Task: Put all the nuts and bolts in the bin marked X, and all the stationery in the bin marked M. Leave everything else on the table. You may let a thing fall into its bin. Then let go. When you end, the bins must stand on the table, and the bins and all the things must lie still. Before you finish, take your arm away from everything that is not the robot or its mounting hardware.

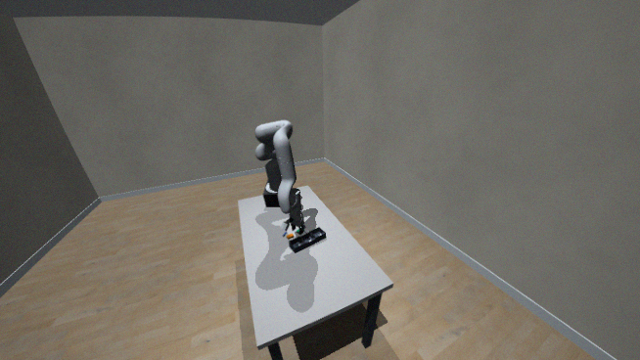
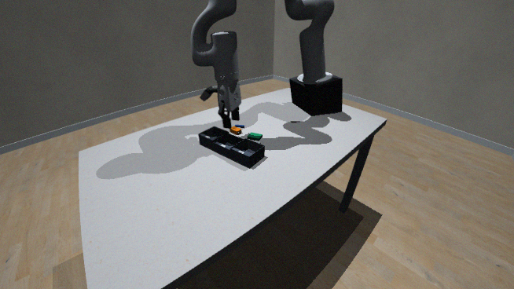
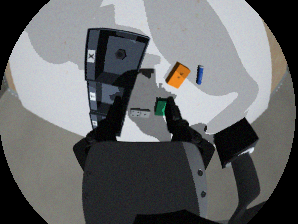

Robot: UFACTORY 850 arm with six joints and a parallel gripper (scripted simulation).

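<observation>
Right now my hand is 80 mm past the green block, 80 mm above it and 50 mm to the right of it. Round my hand: white piece 90 mm to the left, 80 mm below, 30 mm behind; then dark piece 80 mm below, 60 mm ahead, 30 mm to the right; then orange block 80 mm below, 50 mm behind, 30 mm to the right.
</observation>
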